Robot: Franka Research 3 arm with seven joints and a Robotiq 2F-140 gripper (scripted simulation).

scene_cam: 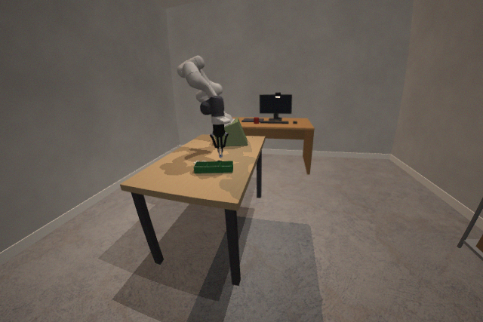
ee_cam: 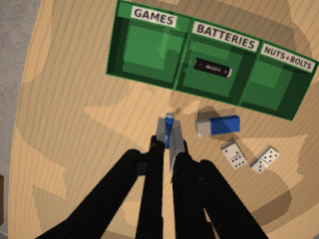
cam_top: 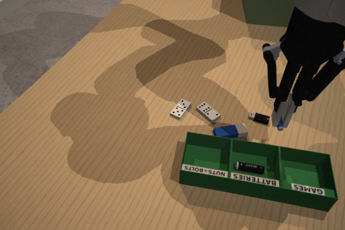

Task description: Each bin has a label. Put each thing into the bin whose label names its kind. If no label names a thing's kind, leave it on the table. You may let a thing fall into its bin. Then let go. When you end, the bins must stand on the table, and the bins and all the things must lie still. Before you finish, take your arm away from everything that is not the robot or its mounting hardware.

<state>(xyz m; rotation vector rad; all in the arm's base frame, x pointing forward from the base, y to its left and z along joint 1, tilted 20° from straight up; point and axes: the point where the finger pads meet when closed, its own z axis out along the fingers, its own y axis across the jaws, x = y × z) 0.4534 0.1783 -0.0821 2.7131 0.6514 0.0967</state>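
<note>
The blue battery is 3 cm below my hand. Round my hand: black USB stick 9 cm below, 4 cm to the right, 4 cm behind; then black battery 9 cm ahead, 8 cm below, 1 cm to the right; then eraser 9 cm below, 7 cm to the right, 3 cm ahead.
</note>
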